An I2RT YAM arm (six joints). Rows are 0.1 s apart.
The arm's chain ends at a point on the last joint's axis. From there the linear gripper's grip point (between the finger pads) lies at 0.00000 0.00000 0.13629 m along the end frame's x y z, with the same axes.
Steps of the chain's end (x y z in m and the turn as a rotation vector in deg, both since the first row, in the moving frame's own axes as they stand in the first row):
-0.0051 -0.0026 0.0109 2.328 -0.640 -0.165
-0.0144 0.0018 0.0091 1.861 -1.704 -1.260
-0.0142 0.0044 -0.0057 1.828 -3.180 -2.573
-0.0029 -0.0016 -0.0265 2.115 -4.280 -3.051
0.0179 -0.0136 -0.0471 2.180 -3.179 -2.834
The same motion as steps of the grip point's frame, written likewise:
-0.0066 -0.0081 0.0108 2.328 -0.640 -0.165
-0.0185 -0.0026 0.0090 1.861 -1.704 -1.260
-0.0219 0.0002 -0.0060 1.828 -3.180 -2.573
-0.0132 -0.0064 -0.0270 2.115 -4.280 -3.051
0.0102 -0.0186 -0.0474 2.180 -3.179 -2.834

